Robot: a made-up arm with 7 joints.
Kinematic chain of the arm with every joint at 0, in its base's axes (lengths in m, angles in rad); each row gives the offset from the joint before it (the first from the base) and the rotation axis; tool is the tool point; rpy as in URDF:
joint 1: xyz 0 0 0.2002 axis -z
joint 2: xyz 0 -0.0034 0.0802 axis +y
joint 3: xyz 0 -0.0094 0.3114 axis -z
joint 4: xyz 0 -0.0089 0.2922 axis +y
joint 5: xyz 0 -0.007 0.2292 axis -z
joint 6: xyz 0 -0.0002 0.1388 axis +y
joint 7: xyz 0 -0.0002 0.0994 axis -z
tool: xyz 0 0 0 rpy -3.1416 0 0
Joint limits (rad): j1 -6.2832..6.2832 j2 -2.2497..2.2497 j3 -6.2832..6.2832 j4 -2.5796..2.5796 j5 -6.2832..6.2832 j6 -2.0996..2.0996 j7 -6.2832..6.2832
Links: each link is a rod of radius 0.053 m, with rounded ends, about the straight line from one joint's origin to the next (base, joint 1, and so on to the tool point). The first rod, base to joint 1, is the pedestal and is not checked.
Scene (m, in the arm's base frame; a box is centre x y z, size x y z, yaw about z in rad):
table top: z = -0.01
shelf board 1: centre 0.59 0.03 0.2 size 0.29 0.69 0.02 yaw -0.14
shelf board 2: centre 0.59 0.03 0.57 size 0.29 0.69 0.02 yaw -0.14
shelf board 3: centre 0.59 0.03 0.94 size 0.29 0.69 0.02 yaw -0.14
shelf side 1: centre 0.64 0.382 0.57 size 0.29 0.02 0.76 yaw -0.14
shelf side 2: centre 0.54 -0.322 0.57 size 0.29 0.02 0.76 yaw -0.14
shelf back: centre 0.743 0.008 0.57 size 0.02 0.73 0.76 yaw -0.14
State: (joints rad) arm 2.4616 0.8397 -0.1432 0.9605 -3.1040 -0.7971 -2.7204
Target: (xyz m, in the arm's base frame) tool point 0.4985 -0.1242 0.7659
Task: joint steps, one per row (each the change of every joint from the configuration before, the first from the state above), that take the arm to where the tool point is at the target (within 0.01 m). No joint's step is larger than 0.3 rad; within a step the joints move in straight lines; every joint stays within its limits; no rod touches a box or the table.
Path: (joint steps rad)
1: -0.1113 -0.2802 -0.1299 0.2302 0.0315 0.1608 -0.1509
2: -0.1113 -0.2803 -0.1299 0.2302 0.0315 0.1607 -0.1509
3: -0.1114 -0.2802 -0.1299 0.2303 0.0314 0.1608 -0.1510
4: -0.1113 -0.2803 -0.1298 0.2302 0.0315 0.1607 -0.1509
5: -0.1113 -0.2802 -0.1299 0.2302 0.0315 0.1608 -0.1509
6: -0.2761 0.2811 -0.1099 -0.2043 -0.1019 -0.2779 0.2515
7: -0.2762 0.2810 -0.1099 -0.2043 -0.1019 -0.2779 0.2516
8: -0.2761 0.2811 -0.1099 -0.2043 -0.1019 -0.2779 0.2515

